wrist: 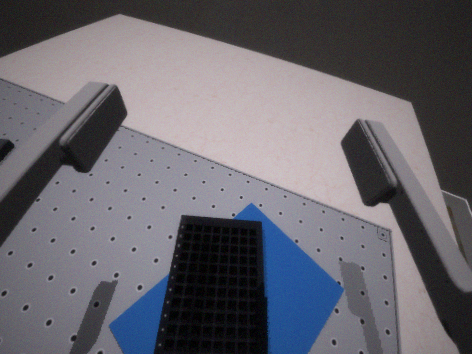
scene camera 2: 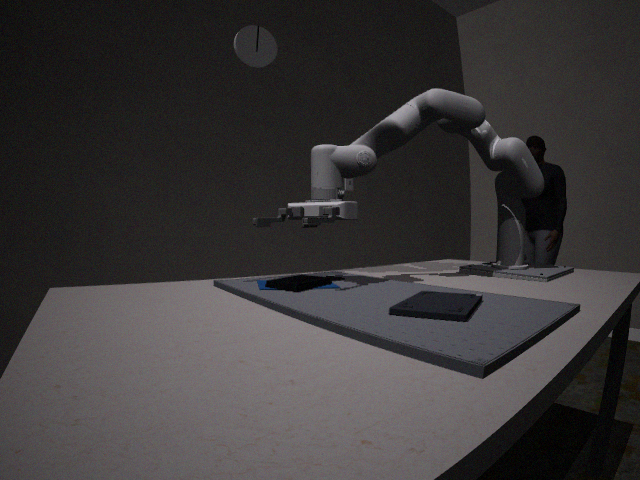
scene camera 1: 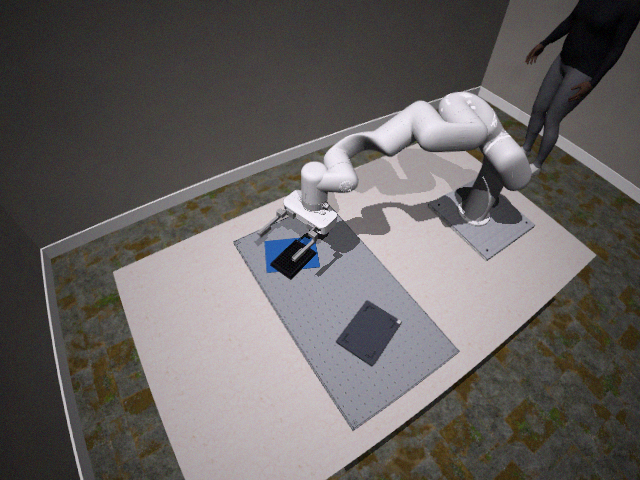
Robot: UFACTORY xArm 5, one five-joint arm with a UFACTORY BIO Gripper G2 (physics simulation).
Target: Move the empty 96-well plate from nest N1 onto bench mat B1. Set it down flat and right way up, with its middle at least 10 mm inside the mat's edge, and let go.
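Frame: origin at the arm's base, x left, y back, z up, level; millimetres.
Seen in the pictures: hand, its tool point: (wrist: 236,142) (scene camera 2: 285,222) (scene camera 1: 281,242); arm's base, origin of its link: (scene camera 2: 509,267) (scene camera 1: 473,213).
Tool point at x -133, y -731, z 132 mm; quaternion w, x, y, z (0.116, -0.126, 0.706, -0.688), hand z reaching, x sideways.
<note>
Offsets run from my tool point to a thing's middle. Level surfaces: height alone.
The black 96-well plate @[dy +44, dx -18, dz -129 mm] (scene camera 1: 285,266) (scene camera 2: 297,282) (wrist: 220,285) lies flat, wells up, on the blue bench mat B1 @[dz -136 mm] (scene camera 1: 272,249) (scene camera 2: 262,285) (wrist: 297,285). It is turned at an angle to the mat, and one corner reaches past the mat's edge in scene camera 1. Its near end is cut off in the wrist view. My gripper (scene camera 1: 277,246) (scene camera 2: 279,223) (wrist: 232,145) is open and empty, well above the plate, with its fingers spread wider than the plate. The dark grey nest N1 @[dy +111, dx +314, dz -131 mm] (scene camera 1: 369,333) (scene camera 2: 436,304) holds no plate.
The mat and nest are on a grey perforated board @[dz -138 mm] (scene camera 1: 320,315) (scene camera 2: 361,320) (wrist: 160,175) on the pale table @[dz -151 mm] (scene camera 1: 206,351) (scene camera 2: 180,372) (wrist: 240,90). The arm's base plate (scene camera 1: 488,245) (scene camera 2: 547,273) is at the right. A person (scene camera 1: 563,82) (scene camera 2: 553,201) stands behind it.
</note>
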